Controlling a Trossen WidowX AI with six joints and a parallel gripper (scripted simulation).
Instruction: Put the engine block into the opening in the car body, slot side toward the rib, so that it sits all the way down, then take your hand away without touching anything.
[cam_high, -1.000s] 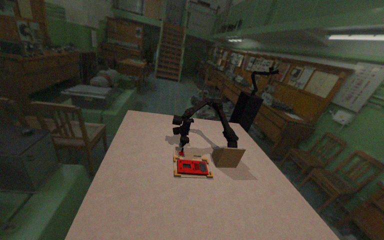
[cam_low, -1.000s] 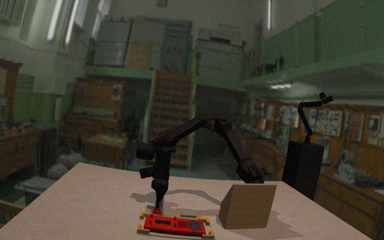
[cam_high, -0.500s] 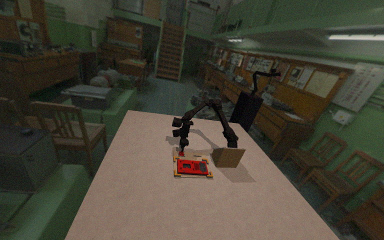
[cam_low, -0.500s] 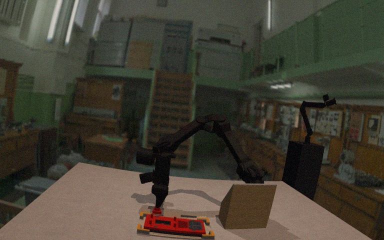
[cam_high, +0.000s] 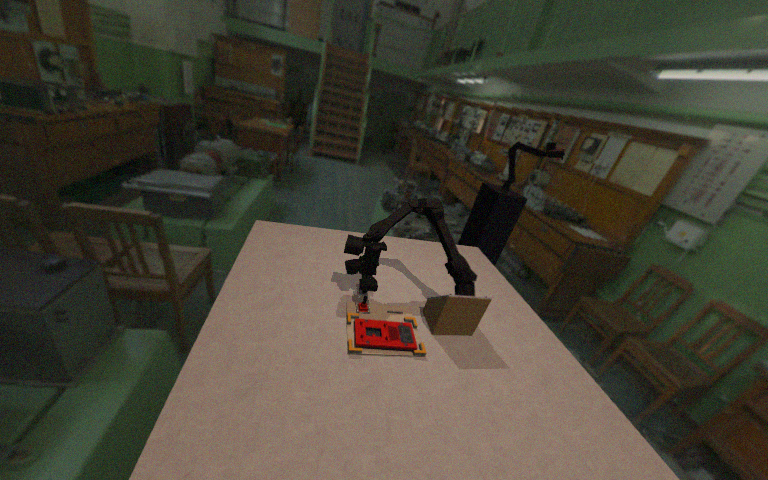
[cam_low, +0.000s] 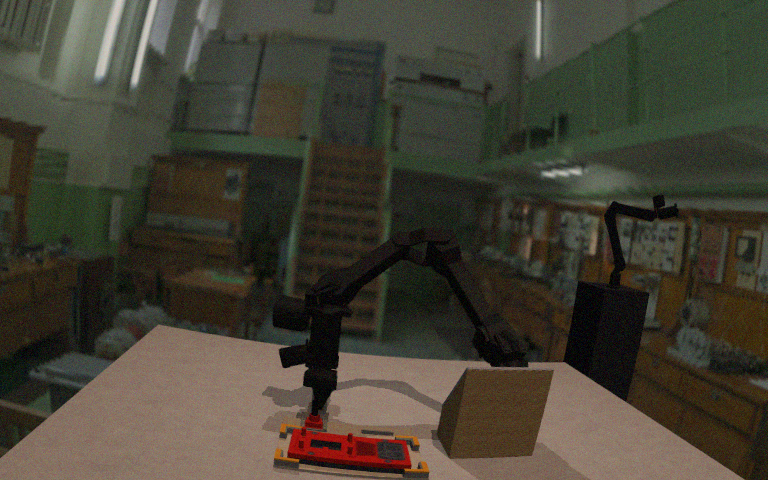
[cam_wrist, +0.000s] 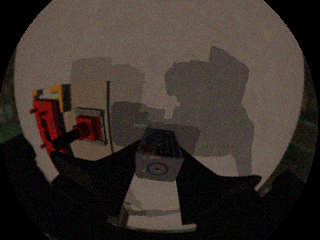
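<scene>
Now: gripper tip 90 mm to the right of the dark post, 20 mm below it and 10 mm short of it. From my gripper tip the other things lie so: engine block: 10 mm above.
</scene>
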